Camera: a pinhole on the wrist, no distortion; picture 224 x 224 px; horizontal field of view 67.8 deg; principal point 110.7 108.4 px. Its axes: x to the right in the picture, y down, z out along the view. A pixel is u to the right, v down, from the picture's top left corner.
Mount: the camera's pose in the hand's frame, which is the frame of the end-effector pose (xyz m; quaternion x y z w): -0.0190 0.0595 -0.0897 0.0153 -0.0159 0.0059 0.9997
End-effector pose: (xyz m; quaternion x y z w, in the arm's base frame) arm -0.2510 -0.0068 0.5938 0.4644 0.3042 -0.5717 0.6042
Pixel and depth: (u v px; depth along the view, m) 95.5 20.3 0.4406
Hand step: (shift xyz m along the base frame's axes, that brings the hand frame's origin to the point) -0.2495 -0.2664 0.1544
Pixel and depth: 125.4 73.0 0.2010
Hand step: -0.0086 -0.0983 0.0510
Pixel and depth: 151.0 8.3 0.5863
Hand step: -0.3632 -0.4633 0.0246
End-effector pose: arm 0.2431 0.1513 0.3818 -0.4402 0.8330 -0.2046 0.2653
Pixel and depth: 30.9 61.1 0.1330
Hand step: 0.0550 0.0774 -0.0181
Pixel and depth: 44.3 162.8 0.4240
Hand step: 0.1884 0.2318 -0.3099
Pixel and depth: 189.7 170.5 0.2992
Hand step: -0.0197 -0.0312 -0.2915
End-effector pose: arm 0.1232 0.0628 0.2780 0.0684 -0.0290 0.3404 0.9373
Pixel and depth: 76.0 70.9 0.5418
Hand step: -0.0649 -0.2201 0.4158
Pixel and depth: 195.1 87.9 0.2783
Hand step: 0.0737 0.0575 0.2031
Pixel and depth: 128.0 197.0 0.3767
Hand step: -0.1575 0.1487 0.3183
